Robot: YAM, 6 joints.
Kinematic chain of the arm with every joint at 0, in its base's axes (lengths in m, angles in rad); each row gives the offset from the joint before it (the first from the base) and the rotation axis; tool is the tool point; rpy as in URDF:
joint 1: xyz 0 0 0.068 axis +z
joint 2: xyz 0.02 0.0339 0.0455 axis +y
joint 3: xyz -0.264 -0.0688 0 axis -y
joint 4: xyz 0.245 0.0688 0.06 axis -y
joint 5: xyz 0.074 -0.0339 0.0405 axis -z
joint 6: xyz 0.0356 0 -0.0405 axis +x
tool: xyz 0 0 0 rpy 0 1.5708 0
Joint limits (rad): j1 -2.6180..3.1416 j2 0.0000..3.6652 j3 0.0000..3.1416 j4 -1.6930..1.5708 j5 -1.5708..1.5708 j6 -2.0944..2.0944
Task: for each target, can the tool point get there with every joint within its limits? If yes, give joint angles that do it. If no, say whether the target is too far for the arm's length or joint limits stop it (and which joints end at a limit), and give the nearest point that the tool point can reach.
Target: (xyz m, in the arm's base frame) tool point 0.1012 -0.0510 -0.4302
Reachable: no: joint limits stop it (at a limit: joint 2) | nearest point 0.1211 -0.0610 -0.3623 | short by 0.072 m
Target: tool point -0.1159 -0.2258 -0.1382
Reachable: yes | joints -1.9131 2.8080 0.9567 0.1919 1.2144 1.0127
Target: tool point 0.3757 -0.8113 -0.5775
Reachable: no: too far | nearest point 0.2194 -0.4738 -0.2554 | short by 0.492 m
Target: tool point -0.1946 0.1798 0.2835
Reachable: yes | joints 2.5158 1.3341 0.5949 1.1265 1.0998 -0.1599
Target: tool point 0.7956 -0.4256 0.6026
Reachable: no: too far | nearest point 0.5003 -0.2676 0.4169 | short by 0.383 m
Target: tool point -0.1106 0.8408 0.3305
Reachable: no: too far | nearest point -0.0816 0.6201 0.2722 | short by 0.230 m
